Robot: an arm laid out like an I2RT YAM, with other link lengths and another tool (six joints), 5 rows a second.
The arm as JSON. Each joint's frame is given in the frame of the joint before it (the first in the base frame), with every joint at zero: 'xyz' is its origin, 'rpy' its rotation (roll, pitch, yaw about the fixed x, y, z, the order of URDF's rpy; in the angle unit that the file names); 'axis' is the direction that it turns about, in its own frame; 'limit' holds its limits. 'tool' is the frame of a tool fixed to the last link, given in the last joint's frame.
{
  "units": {
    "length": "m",
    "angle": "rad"
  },
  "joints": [
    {
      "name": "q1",
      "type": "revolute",
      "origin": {
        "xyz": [
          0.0,
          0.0,
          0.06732
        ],
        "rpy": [
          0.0,
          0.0,
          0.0
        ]
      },
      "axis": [
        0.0,
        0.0,
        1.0
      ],
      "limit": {
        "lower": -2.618,
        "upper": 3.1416
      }
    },
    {
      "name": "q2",
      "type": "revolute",
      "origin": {
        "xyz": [
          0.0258,
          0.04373,
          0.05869
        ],
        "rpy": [
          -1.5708,
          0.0,
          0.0
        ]
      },
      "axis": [
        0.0,
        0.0,
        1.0
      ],
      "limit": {
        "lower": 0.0,
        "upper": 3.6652
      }
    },
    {
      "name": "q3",
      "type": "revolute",
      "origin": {
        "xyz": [
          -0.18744,
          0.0,
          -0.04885
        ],
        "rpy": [
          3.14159,
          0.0,
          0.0
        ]
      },
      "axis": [
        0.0,
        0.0,
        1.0
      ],
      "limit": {
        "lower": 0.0,
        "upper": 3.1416
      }
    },
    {
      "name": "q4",
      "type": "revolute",
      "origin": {
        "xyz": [
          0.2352,
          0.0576,
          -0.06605
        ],
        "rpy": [
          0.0,
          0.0,
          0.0
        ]
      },
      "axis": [
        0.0,
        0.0,
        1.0
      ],
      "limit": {
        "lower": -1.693,
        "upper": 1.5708
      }
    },
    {
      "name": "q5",
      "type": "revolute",
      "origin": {
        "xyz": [
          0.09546,
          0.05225,
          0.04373
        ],
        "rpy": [
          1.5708,
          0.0,
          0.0
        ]
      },
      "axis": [
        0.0,
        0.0,
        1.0
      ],
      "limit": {
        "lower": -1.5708,
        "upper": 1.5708
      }
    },
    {
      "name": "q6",
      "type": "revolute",
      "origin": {
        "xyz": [
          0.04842,
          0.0,
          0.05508
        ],
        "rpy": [
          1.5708,
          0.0,
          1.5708
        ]
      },
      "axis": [
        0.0,
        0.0,
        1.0
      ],
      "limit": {
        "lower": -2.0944,
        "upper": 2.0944
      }
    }
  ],
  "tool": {
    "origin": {
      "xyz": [
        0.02,
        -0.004,
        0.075
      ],
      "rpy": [
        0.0,
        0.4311,
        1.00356
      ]
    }
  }
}
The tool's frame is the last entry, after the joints.
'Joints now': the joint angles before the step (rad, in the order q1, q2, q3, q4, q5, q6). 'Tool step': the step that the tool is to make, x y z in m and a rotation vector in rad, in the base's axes. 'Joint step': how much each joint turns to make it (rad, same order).
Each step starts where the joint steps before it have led.
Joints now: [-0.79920, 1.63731, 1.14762, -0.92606, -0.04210, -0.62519]
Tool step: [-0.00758, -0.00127, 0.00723, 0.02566, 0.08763, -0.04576]
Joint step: [0.00151, 0.05824, 0.10346, -0.12407, 0.05001, 0.04177]
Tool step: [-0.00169, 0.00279, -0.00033, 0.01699, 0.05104, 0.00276]
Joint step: [0.01259, 0.03864, 0.04450, -0.05399, 0.02484, 0.00855]
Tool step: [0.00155, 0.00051, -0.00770, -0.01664, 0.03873, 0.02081]
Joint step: [0.01989, 0.03093, 0.00035, 0.01464, 0.03896, -0.00171]
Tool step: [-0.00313, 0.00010, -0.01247, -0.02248, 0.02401, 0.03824]
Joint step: [0.00436, 0.00195, -0.05439, 0.05755, 0.03241, -0.03442]
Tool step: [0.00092, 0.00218, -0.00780, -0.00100, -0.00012, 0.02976]
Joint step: [0.00614, 0.00264, -0.03079, 0.03668, 0.00029, -0.02375]
